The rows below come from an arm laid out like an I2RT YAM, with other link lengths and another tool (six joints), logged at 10 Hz.
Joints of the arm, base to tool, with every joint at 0 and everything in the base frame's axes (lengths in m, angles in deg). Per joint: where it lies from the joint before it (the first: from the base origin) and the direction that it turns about. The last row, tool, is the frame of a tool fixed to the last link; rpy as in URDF.
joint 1: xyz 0 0 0.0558 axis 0 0 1
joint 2: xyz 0.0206 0.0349 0.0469 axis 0 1 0
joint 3: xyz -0.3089 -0.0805 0 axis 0 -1 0
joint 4: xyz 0.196 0.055 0.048 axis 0 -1 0
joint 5: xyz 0.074 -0.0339 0.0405 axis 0 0 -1
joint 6: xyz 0.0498 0 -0.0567 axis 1 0 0
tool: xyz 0.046 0.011 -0.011 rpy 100.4 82.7 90
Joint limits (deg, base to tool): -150..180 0..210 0..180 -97..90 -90..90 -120..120
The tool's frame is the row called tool.
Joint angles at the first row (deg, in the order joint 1, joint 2, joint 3, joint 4, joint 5, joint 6):
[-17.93 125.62 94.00 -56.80 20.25 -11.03]
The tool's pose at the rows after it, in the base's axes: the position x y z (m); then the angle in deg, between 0 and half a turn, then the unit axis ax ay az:
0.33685, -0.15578, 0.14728, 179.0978, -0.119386, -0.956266, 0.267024
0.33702, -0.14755, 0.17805, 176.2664, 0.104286, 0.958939, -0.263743
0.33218, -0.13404, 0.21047, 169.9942, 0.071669, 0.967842, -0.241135
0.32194, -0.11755, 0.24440, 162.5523, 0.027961, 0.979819, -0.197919
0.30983, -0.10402, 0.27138, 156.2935, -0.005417, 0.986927, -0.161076
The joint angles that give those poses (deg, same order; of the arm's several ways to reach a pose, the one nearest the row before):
[-17.15 122.89 95.88 -58.83 20.25 -11.22]
[-16.16 118.61 97.43 -60.14 18.98 -13.15]
[-15.25 112.99 97.54 -60.18 14.83 -17.06]
[-14.87 106.80 97.54 -60.45 7.51 -21.91]
[-14.87 101.78 97.54 -60.88 1.06 -25.21]

